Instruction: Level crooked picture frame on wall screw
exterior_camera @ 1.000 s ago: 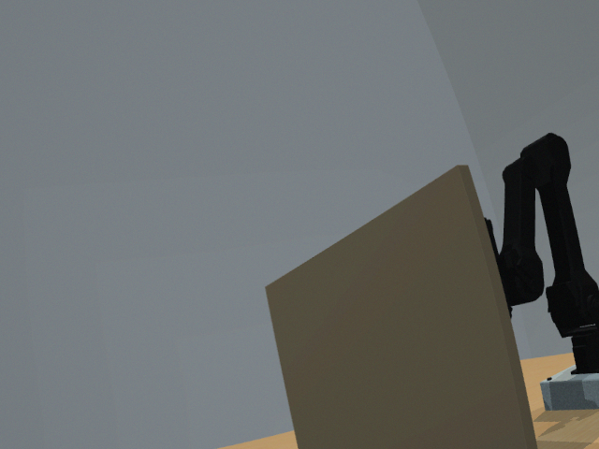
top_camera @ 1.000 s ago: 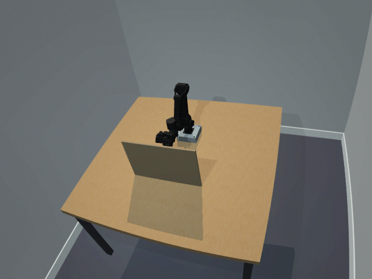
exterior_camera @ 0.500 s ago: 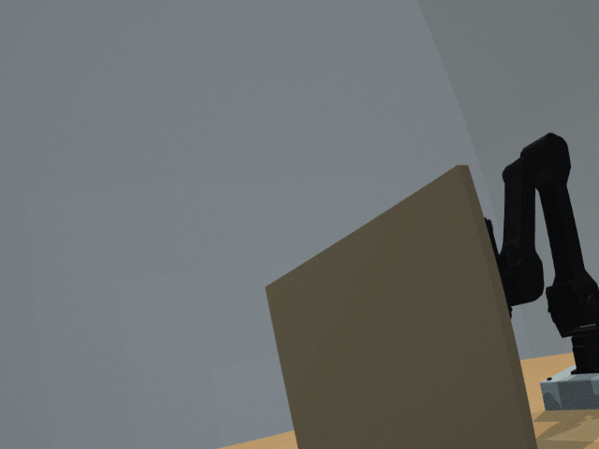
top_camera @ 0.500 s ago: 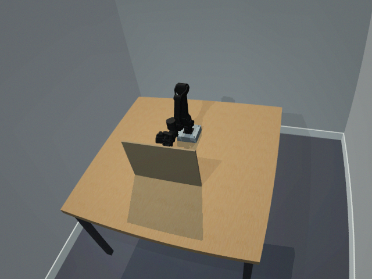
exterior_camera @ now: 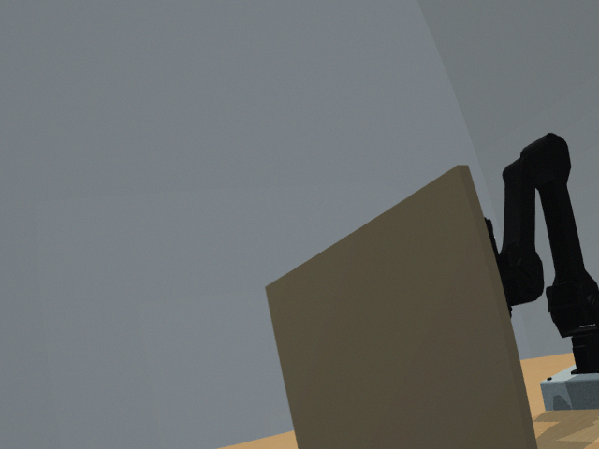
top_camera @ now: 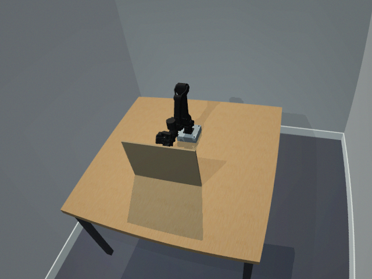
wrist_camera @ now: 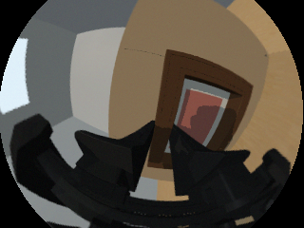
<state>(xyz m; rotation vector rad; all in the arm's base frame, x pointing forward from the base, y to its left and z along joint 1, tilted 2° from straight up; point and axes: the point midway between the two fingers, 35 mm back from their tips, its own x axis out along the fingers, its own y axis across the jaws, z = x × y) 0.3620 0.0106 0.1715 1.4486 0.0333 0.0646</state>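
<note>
My gripper tip is now 1 cm short of the picture frame, 1 cm to the left of it and 5 cm above it. Also, from my gripper tip: wall panel 2 cm ahead, 1 cm to the right, 6 cm below.
</note>
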